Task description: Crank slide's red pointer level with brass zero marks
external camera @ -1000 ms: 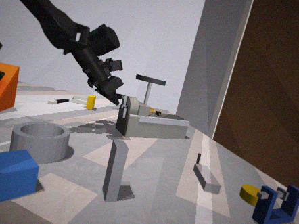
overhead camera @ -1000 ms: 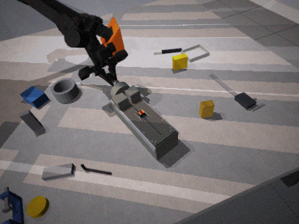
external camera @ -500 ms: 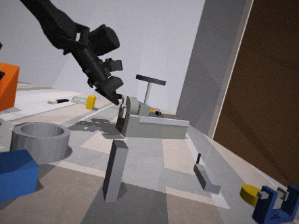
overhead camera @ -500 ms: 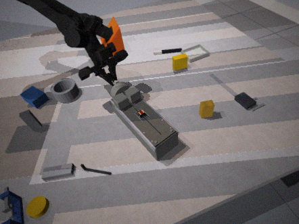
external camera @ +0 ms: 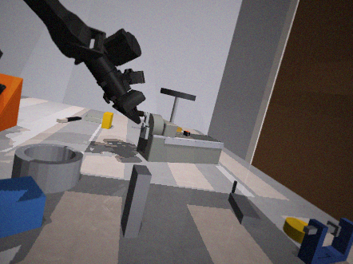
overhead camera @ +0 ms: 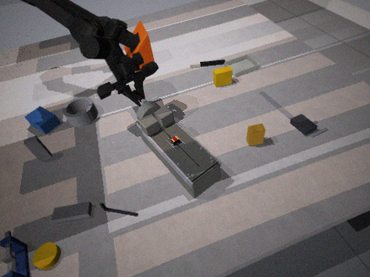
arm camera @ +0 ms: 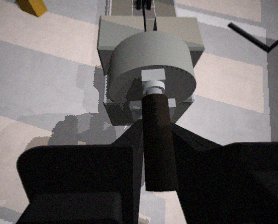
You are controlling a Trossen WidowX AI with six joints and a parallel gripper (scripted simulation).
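Right now the dark crank handle is 3 cm above my gripper tip, 2 cm behind it and 1 cm to the right of it. Also, from my gripper tip: black hex key: 26 cm ahead, 13 cm to the right, 8 cm below; then blue block: 35 cm to the right, 13 cm behind, 7 cm below; then red pointer: 15 cm ahead, 7 cm to the left, 1 cm below.
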